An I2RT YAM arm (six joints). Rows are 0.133 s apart.
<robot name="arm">
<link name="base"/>
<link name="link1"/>
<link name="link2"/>
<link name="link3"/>
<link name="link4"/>
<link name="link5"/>
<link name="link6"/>
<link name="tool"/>
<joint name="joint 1" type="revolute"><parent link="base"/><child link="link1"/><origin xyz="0 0 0.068"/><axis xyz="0 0 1"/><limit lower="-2.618" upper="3.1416"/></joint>
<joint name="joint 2" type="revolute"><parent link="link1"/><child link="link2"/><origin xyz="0.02 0.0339 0.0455"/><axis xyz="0 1 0"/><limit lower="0" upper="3.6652"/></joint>
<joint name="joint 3" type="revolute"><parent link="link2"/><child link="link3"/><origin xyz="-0.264 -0.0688 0"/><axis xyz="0 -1 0"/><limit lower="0" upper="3.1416"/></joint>
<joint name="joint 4" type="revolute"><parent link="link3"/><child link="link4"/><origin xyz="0.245 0.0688 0.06"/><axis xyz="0 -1 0"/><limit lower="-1.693" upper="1.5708"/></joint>
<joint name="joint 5" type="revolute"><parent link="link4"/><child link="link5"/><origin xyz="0.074 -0.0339 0.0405"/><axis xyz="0 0 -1"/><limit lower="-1.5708" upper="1.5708"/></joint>
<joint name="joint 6" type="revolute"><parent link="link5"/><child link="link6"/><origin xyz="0.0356 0 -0.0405"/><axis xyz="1 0 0"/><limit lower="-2.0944" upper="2.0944"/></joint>
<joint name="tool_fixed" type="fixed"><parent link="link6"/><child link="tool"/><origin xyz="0 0 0" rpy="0 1.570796 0"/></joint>
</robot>
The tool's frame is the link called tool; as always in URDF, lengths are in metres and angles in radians.
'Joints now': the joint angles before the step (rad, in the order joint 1, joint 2, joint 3, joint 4, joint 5, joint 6). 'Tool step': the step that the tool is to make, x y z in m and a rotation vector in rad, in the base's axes. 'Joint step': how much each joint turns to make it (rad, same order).
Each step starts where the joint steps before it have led.
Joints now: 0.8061, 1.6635, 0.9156, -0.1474, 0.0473, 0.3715
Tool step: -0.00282, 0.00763, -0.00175, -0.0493, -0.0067, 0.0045
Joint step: 0.0263, 0.0223, 0.0262, -0.0349, 0.0438, -0.0064
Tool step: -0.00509, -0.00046, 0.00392, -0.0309, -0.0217, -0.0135
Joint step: 0.0153, -0.0190, -0.0018, -0.0258, 0.0467, 0.0012
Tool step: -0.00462, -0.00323, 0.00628, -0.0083, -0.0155, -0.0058
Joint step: 0.0063, -0.0323, -0.0089, -0.0193, 0.0210, -0.0005
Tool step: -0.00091, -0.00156, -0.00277, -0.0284, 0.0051, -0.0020
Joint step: 0.0004, 0.0037, -0.0018, -0.0181, 0.0134, -0.0069
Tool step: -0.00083, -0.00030, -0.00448, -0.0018, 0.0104, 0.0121
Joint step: 0.0000, 0.0069, -0.0103, 0.0100, -0.0124, -0.0062
